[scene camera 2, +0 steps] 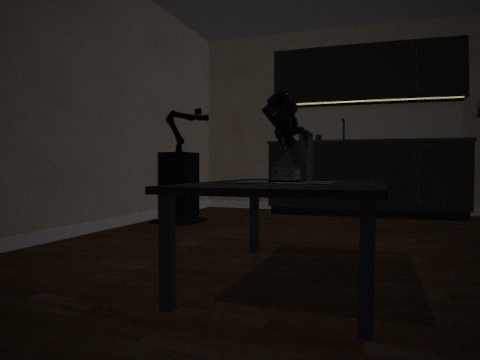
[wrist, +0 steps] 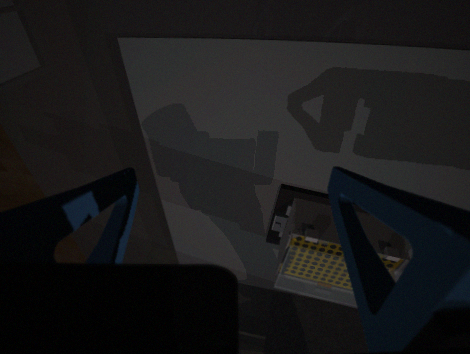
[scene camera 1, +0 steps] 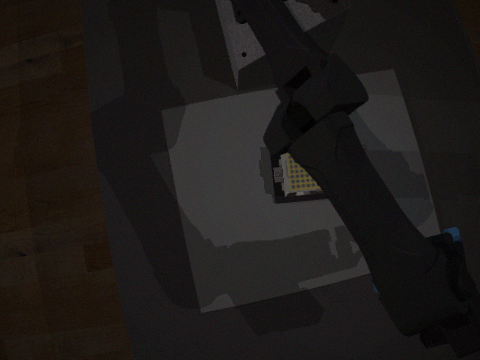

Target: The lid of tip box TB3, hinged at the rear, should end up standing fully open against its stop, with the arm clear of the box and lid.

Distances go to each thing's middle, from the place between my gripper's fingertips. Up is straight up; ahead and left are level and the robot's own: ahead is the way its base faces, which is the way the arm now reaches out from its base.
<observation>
I see my gripper 18 cm past the translucent lid [scene camera 1: 298, 180], 9 cm to the left of it and 8 cm above it. The rest, counted from my hand: light grey mat [scene camera 1: 243, 248] (17 cm behind, 15 cm below, 11 cm to the right).
</observation>
